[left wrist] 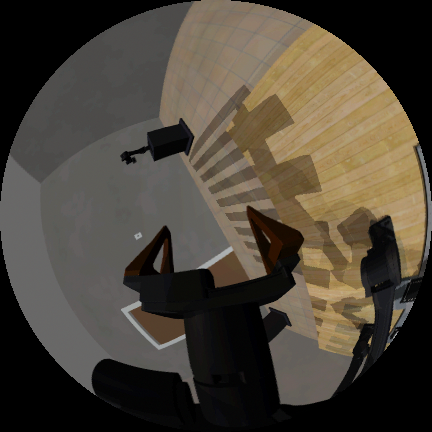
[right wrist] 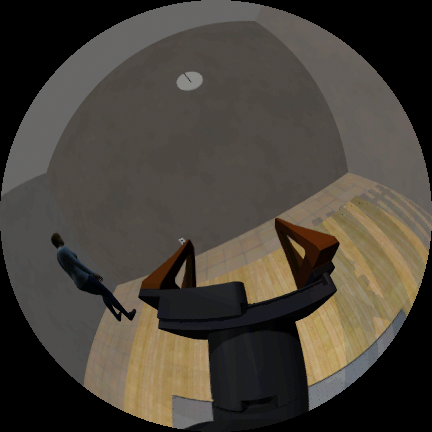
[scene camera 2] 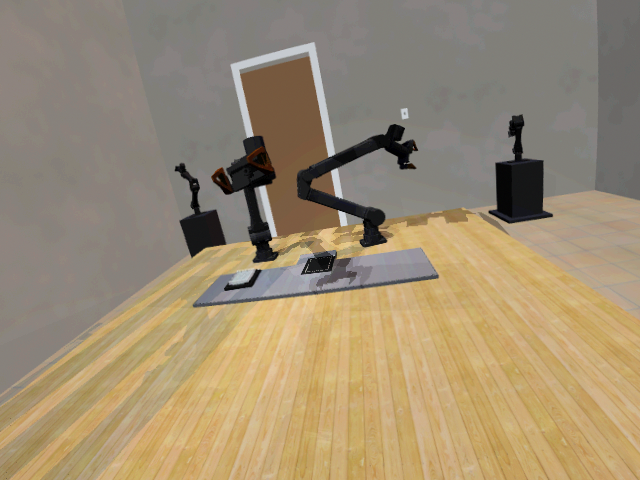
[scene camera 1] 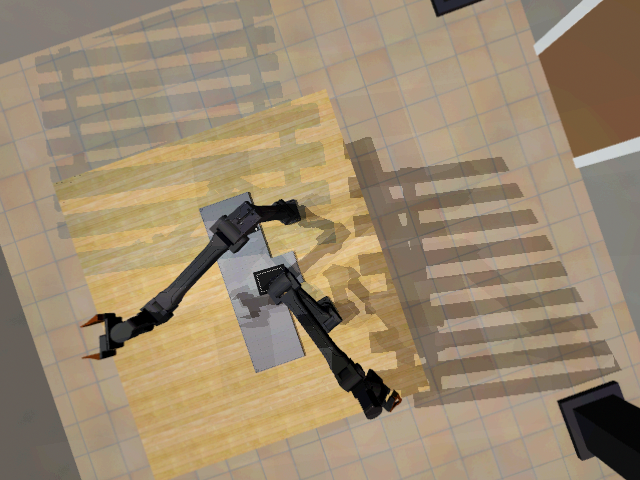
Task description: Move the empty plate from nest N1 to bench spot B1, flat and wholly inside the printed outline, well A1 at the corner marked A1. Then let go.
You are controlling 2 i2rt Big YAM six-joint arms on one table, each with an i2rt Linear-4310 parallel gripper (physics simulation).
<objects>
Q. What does my right gripper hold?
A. Nothing.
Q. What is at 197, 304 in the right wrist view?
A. My right gripper.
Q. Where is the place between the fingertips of my left gripper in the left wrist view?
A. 205, 219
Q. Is my left gripper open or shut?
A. Open.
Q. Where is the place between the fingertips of my right gripper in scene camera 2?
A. At 229, 169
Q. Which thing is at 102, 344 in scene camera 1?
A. My right gripper.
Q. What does my left gripper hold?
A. Nothing.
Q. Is my right gripper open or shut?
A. Open.
</objects>
